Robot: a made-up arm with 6 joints. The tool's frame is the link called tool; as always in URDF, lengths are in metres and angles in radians. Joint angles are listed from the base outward. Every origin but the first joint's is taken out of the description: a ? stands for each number. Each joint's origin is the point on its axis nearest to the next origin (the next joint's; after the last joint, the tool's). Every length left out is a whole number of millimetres.
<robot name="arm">
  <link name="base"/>
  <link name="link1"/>
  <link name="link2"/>
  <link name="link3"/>
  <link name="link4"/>
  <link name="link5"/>
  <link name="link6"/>
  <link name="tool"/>
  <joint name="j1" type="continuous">
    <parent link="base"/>
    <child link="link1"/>
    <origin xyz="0 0 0.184" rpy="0 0 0"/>
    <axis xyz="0 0 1"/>
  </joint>
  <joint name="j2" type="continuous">
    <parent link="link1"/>
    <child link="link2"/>
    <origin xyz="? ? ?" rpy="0 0 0"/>
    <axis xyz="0 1 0"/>
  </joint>
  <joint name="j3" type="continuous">
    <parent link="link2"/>
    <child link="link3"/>
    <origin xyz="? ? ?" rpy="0 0 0"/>
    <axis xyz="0 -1 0"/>
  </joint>
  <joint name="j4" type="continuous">
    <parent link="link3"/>
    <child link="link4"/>
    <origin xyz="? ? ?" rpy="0 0 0"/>
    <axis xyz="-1 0 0"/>
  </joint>
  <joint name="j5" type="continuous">
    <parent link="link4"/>
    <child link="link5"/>
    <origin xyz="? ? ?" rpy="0 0 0"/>
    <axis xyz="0 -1 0"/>
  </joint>
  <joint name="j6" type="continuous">
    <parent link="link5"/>
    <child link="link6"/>
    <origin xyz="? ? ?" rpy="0 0 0"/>
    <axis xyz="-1 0 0"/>
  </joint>
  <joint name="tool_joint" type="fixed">
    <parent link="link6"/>
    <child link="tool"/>
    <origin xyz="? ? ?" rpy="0 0 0"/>
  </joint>
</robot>
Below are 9 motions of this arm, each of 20 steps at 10 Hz.
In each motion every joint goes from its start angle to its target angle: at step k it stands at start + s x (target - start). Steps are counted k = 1, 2, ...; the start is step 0. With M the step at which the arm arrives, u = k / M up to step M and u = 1 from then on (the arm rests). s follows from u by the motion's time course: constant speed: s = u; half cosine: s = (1 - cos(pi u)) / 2; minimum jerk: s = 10 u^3 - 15 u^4 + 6 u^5.
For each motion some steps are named. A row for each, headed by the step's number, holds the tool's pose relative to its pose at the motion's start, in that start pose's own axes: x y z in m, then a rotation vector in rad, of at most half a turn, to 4 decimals.
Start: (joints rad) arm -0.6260 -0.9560 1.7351 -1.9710 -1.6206 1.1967
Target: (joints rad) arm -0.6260 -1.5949 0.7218 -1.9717 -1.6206 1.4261
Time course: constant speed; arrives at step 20
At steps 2, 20:
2: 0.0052 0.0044 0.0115 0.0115 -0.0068 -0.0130
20: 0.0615 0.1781 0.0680 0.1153 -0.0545 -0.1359

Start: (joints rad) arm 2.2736 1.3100 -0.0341 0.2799 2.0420 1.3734
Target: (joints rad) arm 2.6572 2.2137 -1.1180 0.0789 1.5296 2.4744
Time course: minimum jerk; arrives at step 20
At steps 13, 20:
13: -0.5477 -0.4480 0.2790 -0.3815 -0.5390 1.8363
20: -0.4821 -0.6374 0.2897 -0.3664 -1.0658 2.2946

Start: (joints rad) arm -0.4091 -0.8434 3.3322 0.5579 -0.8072 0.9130
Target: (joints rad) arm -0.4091 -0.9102 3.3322 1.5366 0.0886 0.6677
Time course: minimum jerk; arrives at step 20
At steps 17, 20:
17: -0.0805 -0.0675 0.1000 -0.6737 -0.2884 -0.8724
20: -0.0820 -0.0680 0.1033 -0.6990 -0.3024 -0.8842

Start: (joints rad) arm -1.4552 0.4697 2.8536 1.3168 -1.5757 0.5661
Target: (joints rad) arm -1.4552 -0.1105 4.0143 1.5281 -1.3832 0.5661
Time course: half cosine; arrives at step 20
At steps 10, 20:
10: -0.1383 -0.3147 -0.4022 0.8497 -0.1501 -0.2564
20: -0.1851 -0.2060 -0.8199 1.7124 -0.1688 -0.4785

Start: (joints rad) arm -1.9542 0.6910 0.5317 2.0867 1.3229 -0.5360
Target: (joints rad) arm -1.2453 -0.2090 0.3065 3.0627 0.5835 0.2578
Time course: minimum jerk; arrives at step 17
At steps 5, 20:
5: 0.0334 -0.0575 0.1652 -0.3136 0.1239 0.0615
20: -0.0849 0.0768 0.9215 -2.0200 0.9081 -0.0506

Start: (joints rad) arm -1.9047 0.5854 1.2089 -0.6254 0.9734 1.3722
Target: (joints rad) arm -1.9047 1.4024 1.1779 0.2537 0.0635 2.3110
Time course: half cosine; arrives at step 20
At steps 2, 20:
2: -0.0122 0.0081 -0.0158 -0.0451 -0.0033 0.0405
20: -0.6582 0.0956 -0.5284 -1.5379 -0.8245 1.7380

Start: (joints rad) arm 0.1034 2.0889 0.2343 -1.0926 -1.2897 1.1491
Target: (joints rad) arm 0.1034 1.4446 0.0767 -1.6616 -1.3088 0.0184
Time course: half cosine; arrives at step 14
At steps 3, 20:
3: -0.0197 0.0423 0.0213 0.0944 -0.0743 0.0154
20: -0.1560 0.4223 0.0999 0.7710 -0.4410 0.5255

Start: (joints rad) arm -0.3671 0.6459 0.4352 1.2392 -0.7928 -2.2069
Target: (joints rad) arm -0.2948 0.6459 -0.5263 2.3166 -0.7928 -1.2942
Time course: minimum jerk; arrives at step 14
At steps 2, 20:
2: 0.0017 -0.0064 -0.0124 -0.0546 -0.0055 -0.0028
20: -0.1240 -0.4819 -0.4006 -2.3291 -0.0057 0.3176

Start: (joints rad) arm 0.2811 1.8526 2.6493 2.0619 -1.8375 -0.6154
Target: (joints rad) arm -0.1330 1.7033 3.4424 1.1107 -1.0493 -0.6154
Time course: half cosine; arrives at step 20
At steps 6, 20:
6: 0.1452 -0.0518 0.0592 0.1323 0.0589 0.1491
20: 0.5483 -0.3925 0.0584 0.9952 -0.2627 0.6196

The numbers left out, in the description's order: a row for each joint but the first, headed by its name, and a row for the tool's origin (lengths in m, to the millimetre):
j2: 0 0 0
j3: 0 0 0.577
j4: 0.621 0 0
j5: 0 -0.133 0
j6: 0 0 0
tool: 0 0 0

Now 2 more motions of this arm.
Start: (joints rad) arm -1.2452 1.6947 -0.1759 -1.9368 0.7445 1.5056
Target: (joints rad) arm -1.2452 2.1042 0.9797 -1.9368 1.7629 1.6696
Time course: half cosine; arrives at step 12
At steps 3, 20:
3: 0.0146 0.0536 0.0653 0.0506 -0.0754 -0.1060
20: 0.0046 0.2489 0.4027 0.5183 -0.2077 -0.7073

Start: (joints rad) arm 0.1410 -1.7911 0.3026 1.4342 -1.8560 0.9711
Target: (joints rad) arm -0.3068 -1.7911 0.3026 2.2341 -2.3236 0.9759
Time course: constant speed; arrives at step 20
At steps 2, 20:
2: -0.0521 0.0168 -0.0030 0.0335 0.1078 -0.0440
20: -0.4476 0.2818 0.0594 0.6358 0.9276 -0.4085

